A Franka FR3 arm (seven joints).
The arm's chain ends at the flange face. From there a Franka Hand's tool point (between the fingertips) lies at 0.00 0.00 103.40 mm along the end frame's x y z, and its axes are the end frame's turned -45 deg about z.
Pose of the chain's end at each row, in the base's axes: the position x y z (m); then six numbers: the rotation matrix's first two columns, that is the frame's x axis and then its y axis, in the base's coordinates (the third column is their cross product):
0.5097, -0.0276, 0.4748, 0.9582, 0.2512, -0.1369, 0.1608, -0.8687, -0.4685
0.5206, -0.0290, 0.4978, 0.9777, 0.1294, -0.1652, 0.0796, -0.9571, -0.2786
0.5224, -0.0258, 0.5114, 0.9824, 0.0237, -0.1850, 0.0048, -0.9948, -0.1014
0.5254, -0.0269, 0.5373, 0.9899, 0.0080, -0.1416, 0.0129, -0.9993, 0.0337
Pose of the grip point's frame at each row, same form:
0.4852, 0.0165, 0.3846, 0.5638, 0.7919, 0.2345, 0.7913, -0.4366, -0.4281
0.5005, -0.0022, 0.4000, 0.6351, 0.7683, 0.0802, 0.7476, -0.5853, -0.3138
0.5031, -0.0156, 0.4103, 0.6913, 0.7202, -0.0591, 0.6981, -0.6867, -0.2025
0.5108, -0.0305, 0.4350, 0.6908, 0.7123, -0.1240, 0.7091, -0.7010, -0.0763

